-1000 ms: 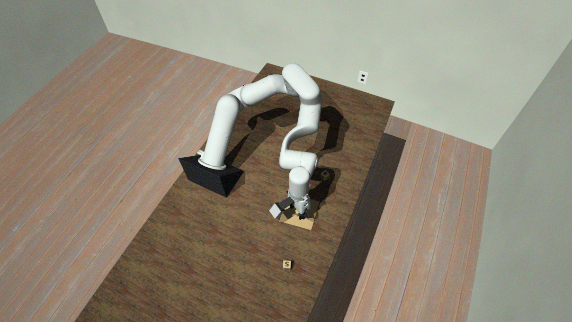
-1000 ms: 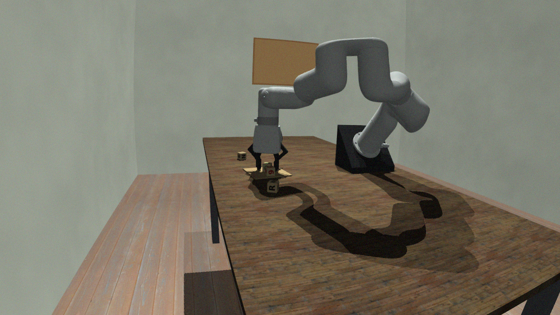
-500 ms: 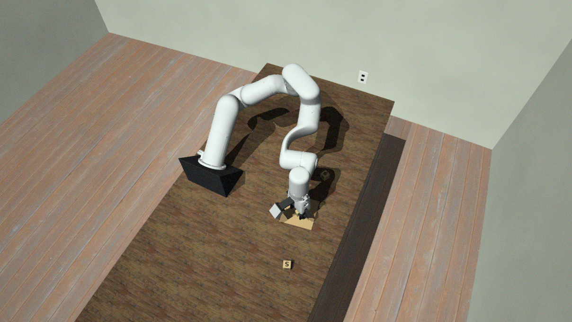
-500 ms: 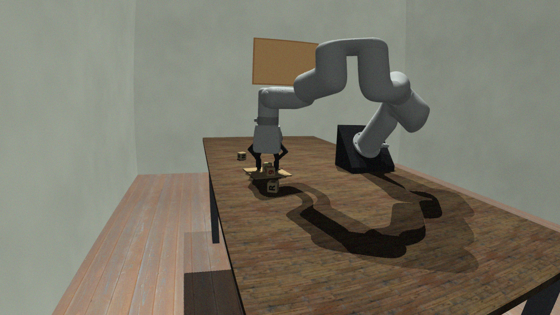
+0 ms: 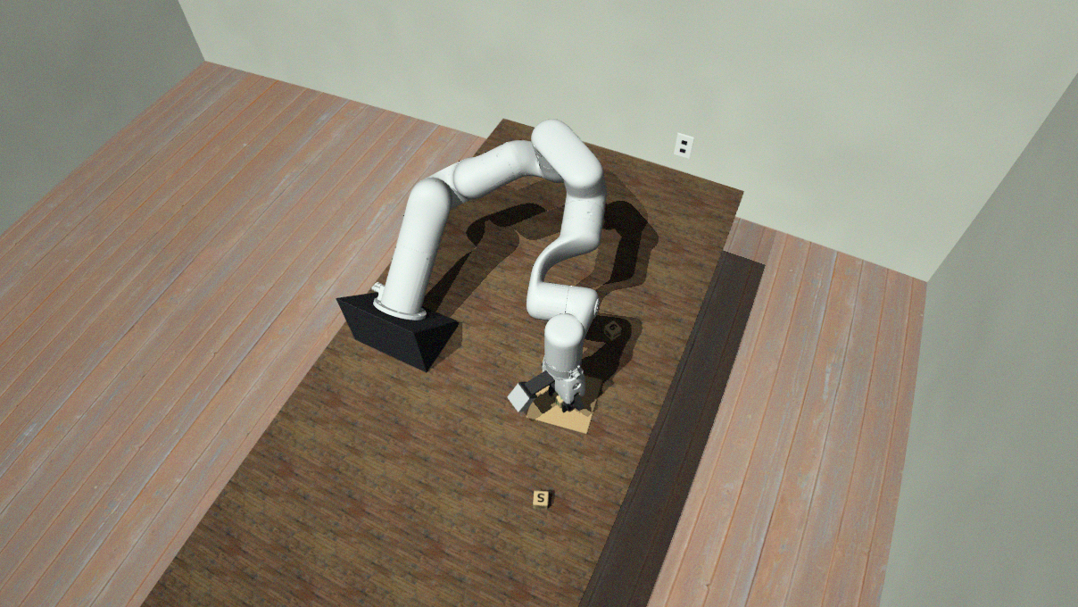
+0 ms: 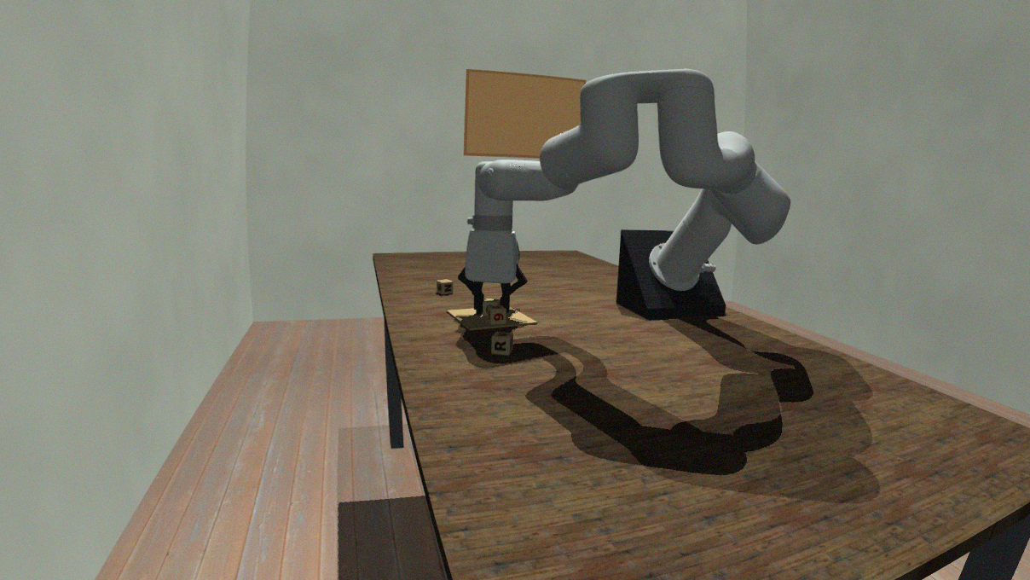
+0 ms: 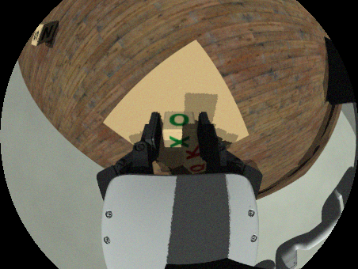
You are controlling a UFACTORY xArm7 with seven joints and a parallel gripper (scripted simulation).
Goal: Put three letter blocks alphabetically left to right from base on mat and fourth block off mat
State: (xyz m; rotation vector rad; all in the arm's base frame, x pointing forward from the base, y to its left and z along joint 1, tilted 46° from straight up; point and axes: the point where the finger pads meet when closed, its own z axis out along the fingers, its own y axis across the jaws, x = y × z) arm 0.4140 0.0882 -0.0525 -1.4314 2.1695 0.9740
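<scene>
Now: the tan mat 1 cm to the left of my hand and 2 cm below it. Round my hand: S block (8 cm ahead, 23 cm to the right, 1 cm below); then red-marked block (6 cm to the left, 1 cm below).
</scene>
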